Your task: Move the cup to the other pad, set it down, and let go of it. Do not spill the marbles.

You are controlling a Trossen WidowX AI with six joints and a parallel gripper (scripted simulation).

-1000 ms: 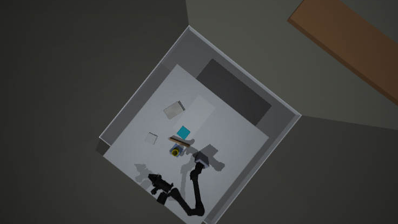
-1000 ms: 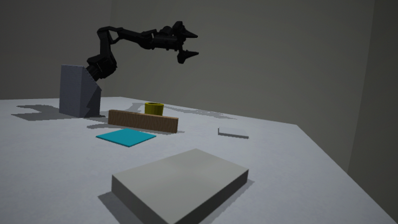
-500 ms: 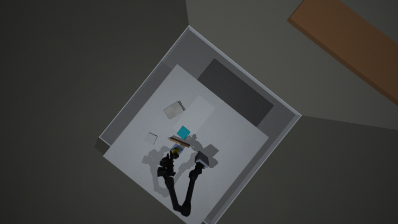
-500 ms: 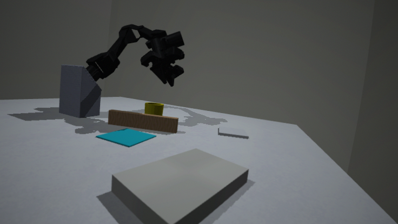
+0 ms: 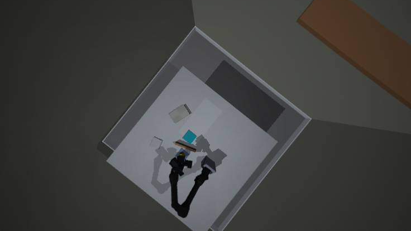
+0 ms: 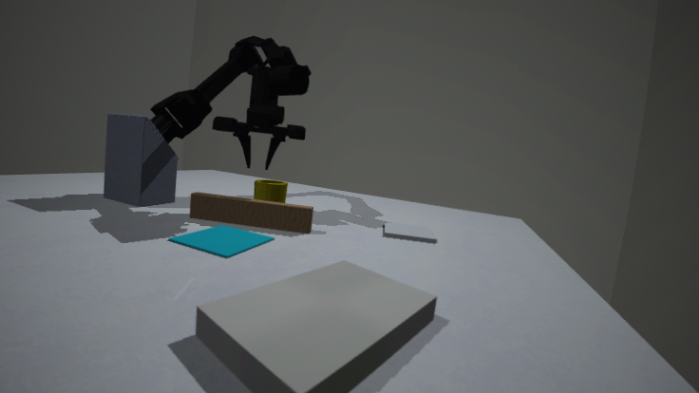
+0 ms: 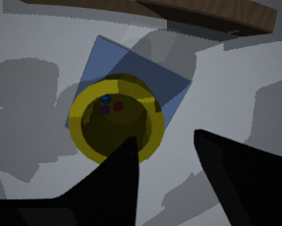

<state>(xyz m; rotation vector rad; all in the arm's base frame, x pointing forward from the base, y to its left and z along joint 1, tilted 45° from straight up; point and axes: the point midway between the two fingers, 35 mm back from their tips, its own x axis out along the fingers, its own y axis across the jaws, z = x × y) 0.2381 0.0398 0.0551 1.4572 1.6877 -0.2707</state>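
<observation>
My gripper tip is now 2 cm short of the yellow cup, 1 cm to the right of it and 6 cm above it. Round my gripper tip: teal pad (7 cm ahead, 19 cm to the right, 11 cm below); brown wooden bar (5 cm ahead, 8 cm to the right, 8 cm below).
</observation>
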